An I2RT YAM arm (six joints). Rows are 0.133 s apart.
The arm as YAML. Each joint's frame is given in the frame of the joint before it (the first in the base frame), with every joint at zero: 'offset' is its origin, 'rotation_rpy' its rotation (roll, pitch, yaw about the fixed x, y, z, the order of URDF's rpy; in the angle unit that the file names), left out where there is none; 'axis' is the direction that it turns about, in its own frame. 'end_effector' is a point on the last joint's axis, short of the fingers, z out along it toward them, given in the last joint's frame.
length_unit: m
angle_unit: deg
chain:
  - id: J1
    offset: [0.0, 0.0, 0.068]
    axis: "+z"
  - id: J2
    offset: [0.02, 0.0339, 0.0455]
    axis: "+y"
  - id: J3
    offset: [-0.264, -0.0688, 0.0]
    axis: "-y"
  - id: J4
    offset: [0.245, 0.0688, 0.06]
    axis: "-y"
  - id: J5
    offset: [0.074, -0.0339, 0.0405]
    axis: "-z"
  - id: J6
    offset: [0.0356, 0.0, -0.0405]
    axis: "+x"
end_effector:
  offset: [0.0, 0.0, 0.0]
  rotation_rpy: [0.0, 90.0, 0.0]
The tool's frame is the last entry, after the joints.
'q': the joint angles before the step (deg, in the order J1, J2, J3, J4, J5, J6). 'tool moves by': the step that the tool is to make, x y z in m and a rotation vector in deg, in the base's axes. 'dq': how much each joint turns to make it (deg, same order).
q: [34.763 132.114 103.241 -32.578 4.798 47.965]
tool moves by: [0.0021 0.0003 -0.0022 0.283 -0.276 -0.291]
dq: [-0.109 0.464 0.205 0.631 0.022 0.197]
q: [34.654 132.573 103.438 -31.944 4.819 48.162]
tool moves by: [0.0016 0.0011 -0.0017 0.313 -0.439 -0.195]
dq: [0.006 0.395 0.169 0.749 0.091 0.180]
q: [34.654 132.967 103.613 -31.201 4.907 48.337]
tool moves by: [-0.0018 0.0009 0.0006 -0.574 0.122 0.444]
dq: [0.221 -0.137 -0.013 -0.517 0.242 -0.392]
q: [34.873 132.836 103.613 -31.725 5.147 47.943]
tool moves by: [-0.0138 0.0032 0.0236 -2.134 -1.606 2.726]
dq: [1.360 -3.721 -0.921 -2.473 1.664 -2.509]
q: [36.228 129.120 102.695 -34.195 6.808 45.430]
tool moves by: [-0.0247 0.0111 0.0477 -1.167 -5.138 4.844]
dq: [3.040 -6.351 -0.240 -2.242 2.537 -3.692]
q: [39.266 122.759 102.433 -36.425 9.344 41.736]
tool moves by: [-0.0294 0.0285 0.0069 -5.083 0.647 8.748]
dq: [5.031 0.130 2.450 -5.337 0.898 -5.002]
